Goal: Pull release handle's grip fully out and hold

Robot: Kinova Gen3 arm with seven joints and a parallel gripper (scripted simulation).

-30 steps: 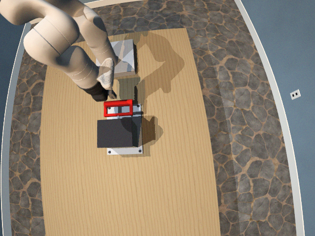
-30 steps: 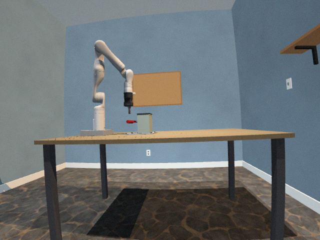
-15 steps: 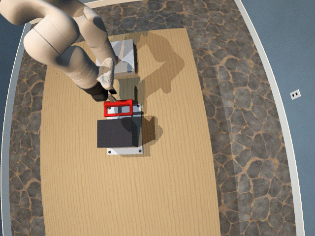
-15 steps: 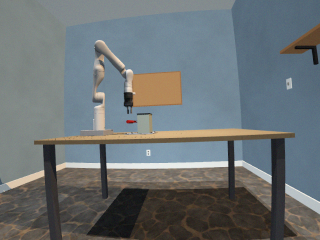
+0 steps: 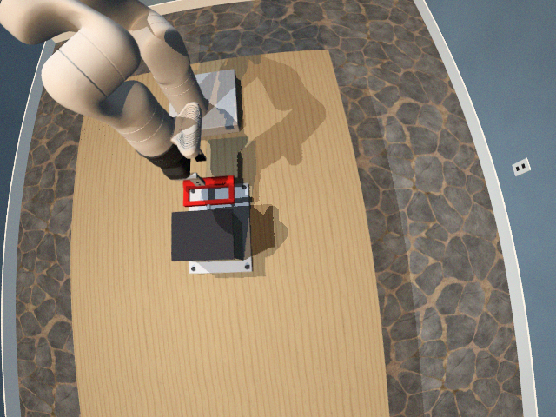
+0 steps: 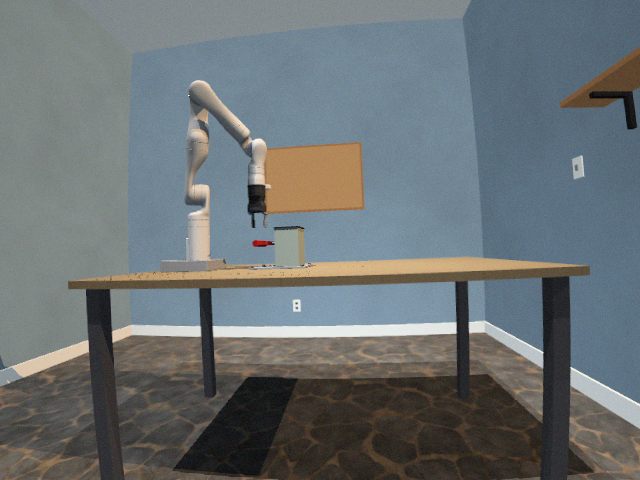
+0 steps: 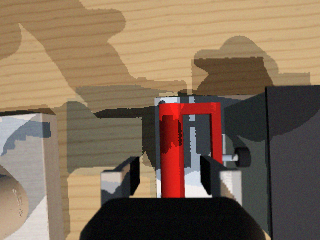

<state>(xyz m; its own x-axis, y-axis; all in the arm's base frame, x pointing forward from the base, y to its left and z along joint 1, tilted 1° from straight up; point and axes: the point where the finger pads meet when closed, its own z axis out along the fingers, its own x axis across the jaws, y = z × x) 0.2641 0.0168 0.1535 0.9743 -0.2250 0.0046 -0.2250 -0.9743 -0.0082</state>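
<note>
My gripper is now 9 cm short of the base plate, 2 cm to the left of it and 19 cm above it.
</note>
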